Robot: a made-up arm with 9 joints. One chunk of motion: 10 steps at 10 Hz.
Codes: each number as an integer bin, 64 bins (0 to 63) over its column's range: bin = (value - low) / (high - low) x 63, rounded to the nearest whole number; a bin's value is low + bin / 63 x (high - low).
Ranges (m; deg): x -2..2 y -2..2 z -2..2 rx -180..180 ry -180..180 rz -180..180
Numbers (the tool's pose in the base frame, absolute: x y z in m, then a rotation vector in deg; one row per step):
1: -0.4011 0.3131 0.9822 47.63 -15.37 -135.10
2: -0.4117 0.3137 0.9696 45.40 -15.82 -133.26
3: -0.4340 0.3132 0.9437 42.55 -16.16 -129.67
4: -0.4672 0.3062 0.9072 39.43 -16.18 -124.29
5: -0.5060 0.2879 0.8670 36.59 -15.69 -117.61
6: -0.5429 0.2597 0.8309 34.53 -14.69 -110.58
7: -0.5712 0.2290 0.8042 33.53 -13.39 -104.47
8: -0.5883 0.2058 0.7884 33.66 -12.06 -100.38
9: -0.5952 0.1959 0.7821 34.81 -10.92 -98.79
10: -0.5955 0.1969 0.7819 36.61 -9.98 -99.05
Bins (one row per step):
1: 25 36 47 40 29 8
2: 25 36 47 39 29 8
3: 25 36 46 39 29 9
4: 24 36 46 38 29 10
5: 24 36 45 38 29 11
6: 23 36 45 38 29 12
7: 23 35 44 37 29 13
8: 22 35 44 37 29 14
9: 22 35 44 38 30 14
10: 22 35 44 38 30 14

